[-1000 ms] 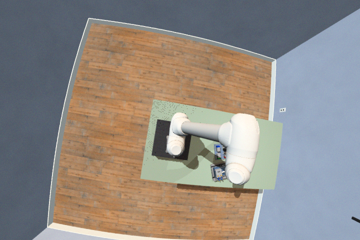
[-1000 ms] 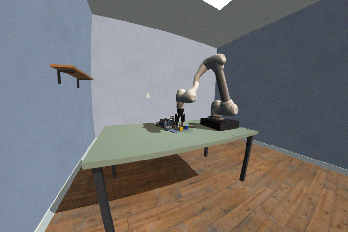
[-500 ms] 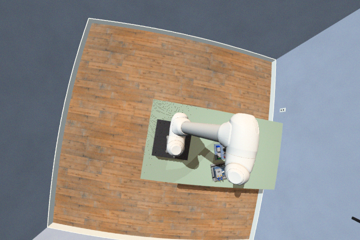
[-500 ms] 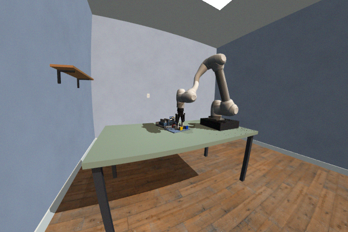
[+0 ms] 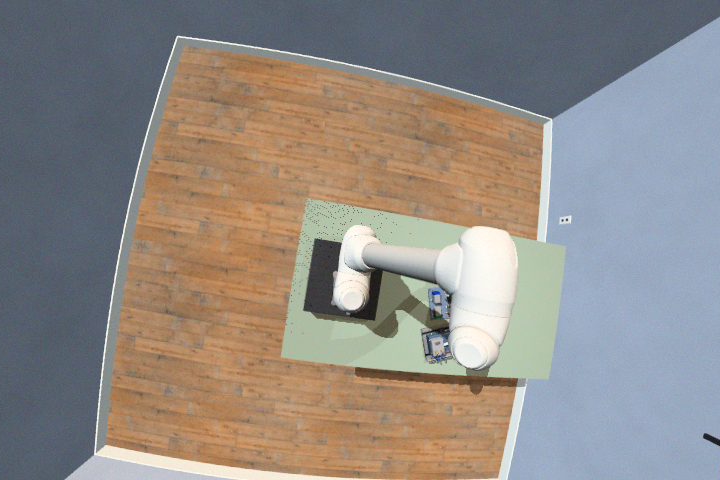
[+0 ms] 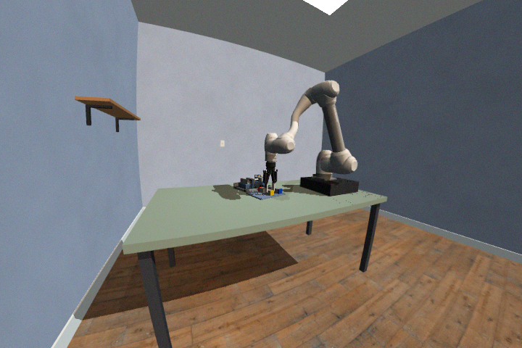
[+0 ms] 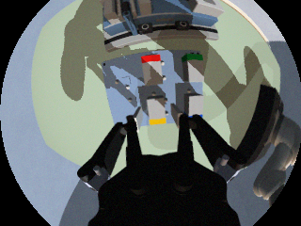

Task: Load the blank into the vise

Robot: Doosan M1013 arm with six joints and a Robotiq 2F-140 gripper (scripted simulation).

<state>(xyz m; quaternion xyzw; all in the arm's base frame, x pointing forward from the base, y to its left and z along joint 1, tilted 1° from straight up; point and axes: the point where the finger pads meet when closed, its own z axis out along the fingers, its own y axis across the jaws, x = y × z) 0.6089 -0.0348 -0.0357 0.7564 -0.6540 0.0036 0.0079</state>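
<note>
The blank with yellow end lies 4 cm below my hand. From my hand the other things lie so: red-ended blank (9 cm to the right, 4 cm below, 1 cm ahead); then blue-ended blank (9 cm behind, 4 cm below, 1 cm to the right); then blue infeed plate (6 cm below, 4 cm to the right, 1 cm ahead).
</note>
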